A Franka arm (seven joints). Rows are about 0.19 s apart.
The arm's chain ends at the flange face. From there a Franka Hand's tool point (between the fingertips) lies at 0.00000 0.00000 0.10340 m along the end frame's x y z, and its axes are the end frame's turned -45 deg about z.
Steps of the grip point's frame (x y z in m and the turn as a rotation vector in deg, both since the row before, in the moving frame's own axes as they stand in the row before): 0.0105 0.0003 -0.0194 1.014 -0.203 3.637; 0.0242 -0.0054 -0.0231 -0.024 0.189 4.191; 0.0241 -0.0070 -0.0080 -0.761 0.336 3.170; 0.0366 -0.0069 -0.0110 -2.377 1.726 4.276; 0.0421 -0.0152 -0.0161 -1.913 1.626 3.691; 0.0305 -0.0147 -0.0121 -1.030 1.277 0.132
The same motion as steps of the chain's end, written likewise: 0.0092 -0.0061 -0.0194 0.573 -0.861 3.637; 0.0130 -0.0207 -0.0231 0.117 0.151 4.191; 0.0107 -0.0226 -0.0080 -0.301 0.776 3.170; 0.0158 -0.0318 -0.0109 -0.460 2.901 4.276; 0.0145 -0.0410 -0.0160 -0.203 2.502 3.691; 0.0082 -0.0316 -0.0121 0.175 1.631 0.132
